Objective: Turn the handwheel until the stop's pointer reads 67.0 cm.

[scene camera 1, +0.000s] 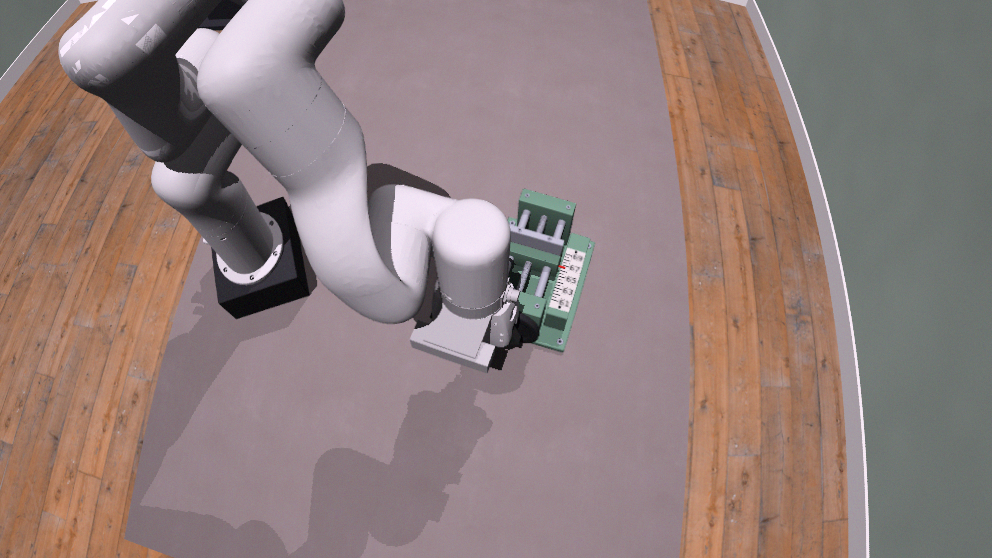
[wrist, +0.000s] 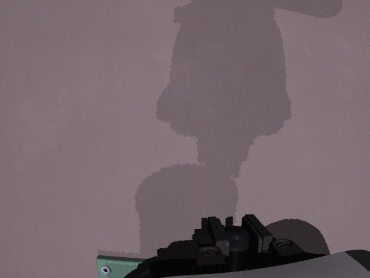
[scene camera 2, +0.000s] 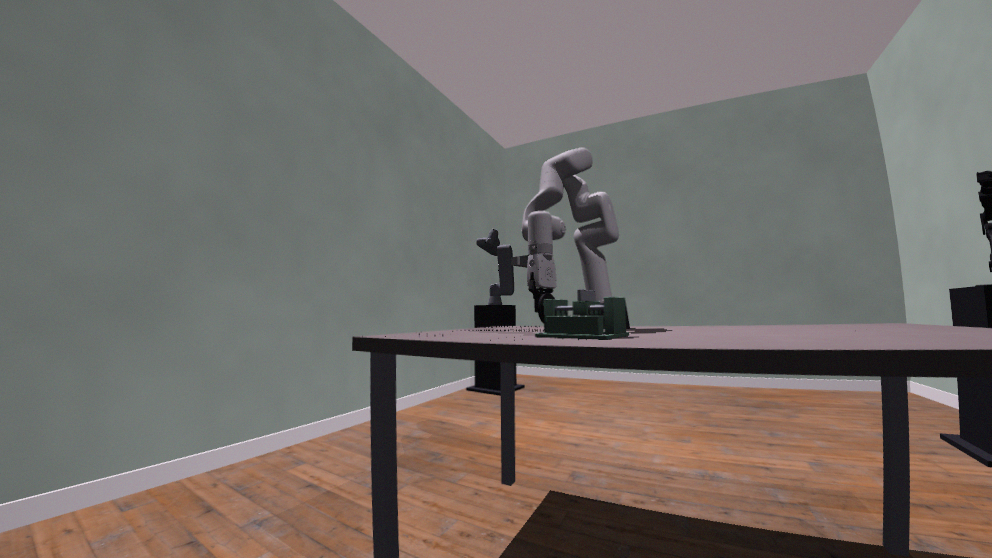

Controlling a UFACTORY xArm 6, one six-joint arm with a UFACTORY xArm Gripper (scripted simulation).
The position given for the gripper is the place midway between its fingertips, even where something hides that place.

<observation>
In view: the gripper (scene camera 2: pixel 541 312) and a stop block (scene camera 1: pixel 541 250).
The gripper also shows in the wrist view (wrist: pixel 229 235).
</observation>
